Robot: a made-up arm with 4 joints. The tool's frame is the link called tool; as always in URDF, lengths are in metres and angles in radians.
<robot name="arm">
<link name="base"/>
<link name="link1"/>
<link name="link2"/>
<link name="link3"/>
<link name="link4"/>
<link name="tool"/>
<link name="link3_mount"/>
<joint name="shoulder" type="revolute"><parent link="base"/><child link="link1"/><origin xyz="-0.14 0.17 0.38"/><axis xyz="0 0 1"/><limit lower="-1.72" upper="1.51"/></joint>
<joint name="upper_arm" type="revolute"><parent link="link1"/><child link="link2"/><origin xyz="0.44 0 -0.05"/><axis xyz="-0.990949 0.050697 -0.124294"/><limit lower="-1.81" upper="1.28"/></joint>
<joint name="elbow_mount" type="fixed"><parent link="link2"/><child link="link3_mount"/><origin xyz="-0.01 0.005 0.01"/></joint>
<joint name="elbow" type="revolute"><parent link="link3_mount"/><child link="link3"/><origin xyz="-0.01 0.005 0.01"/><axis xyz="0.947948 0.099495 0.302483"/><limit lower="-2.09" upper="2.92"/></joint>
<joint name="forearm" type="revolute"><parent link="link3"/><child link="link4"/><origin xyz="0.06 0 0.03"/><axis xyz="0 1 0"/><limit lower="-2.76" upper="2.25"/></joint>
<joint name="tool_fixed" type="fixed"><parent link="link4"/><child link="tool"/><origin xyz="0.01 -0.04 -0.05" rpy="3.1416 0 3.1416"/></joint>
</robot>
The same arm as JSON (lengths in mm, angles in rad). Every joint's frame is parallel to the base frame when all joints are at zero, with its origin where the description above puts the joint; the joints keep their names.
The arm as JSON. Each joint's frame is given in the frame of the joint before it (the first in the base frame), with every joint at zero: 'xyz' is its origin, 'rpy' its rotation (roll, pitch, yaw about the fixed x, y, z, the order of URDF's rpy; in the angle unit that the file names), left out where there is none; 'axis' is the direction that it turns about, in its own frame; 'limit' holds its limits. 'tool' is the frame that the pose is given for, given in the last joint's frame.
{"units": {"length": "mm", "angle": "rad"}, "joints": [{"name": "shoulder", "type": "revolute", "origin": {"xyz": [-140.0, 170.0, 380.0]}, "axis": [0.0, 0.0, 1.0], "limit": {"lower": -1.72, "upper": 1.51}}, {"name": "upper_arm", "type": "revolute", "origin": {"xyz": [440.0, 0.0, -50.0]}, "axis": [-0.990948, 0.050702, -0.124306], "limit": {"lower": -1.81, "upper": 1.28}}, {"name": "elbow", "type": "revolute", "origin": {"xyz": [-20.0, 10.0, 20.0]}, "axis": [0.947937, 0.099504, 0.302512], "limit": {"lower": -2.09, "upper": 2.92}}, {"name": "forearm", "type": "revolute", "origin": {"xyz": [60.0, 0.0, 30.0]}, "axis": [0.0, 1.0, 0.0], "limit": {"lower": -2.76, "upper": 2.25}}], "tool": {"origin": {"xyz": [10.0, -40.0, -50.0], "rpy": [-3.1416, 0.0, -3.1416]}}}
